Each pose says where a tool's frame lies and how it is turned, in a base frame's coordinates. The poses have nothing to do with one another.
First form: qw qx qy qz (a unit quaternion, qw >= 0); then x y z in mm.
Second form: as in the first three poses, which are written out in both.
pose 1, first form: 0.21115 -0.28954 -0.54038 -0.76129 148.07 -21.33 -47.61
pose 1, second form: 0.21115 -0.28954 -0.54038 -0.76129 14.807 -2.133 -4.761
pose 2, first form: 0.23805 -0.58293 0.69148 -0.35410 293.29 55.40 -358.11
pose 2, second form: 0.23805 -0.58293 0.69148 -0.35410 29.329 5.540 -35.811
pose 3, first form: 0.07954 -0.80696 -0.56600 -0.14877 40.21 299.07 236.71
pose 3, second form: 0.07954 -0.80696 -0.56600 -0.14877 4.021 29.907 23.671
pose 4, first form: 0.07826 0.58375 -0.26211 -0.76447 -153.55 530.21 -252.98
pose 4, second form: 0.07826 0.58375 -0.26211 -0.76447 -15.355 53.021 -25.298
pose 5, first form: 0.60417 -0.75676 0.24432 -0.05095 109.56 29.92 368.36
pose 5, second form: 0.60417 -0.75676 0.24432 -0.05095 10.956 2.992 36.836
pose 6, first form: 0.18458 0.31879 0.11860 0.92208 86.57 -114.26 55.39
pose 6, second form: 0.18458 0.31879 0.11860 0.92208 8.657 -11.426 5.539
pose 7, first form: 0.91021 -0.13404 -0.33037 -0.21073 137.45 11.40 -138.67
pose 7, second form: 0.91021 -0.13404 -0.33037 -0.21073 13.745 1.140 -13.867
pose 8, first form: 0.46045 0.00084 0.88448 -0.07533 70.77 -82.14 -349.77
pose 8, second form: 0.46045 0.00084 0.88448 -0.07533 7.077 -8.214 -34.977
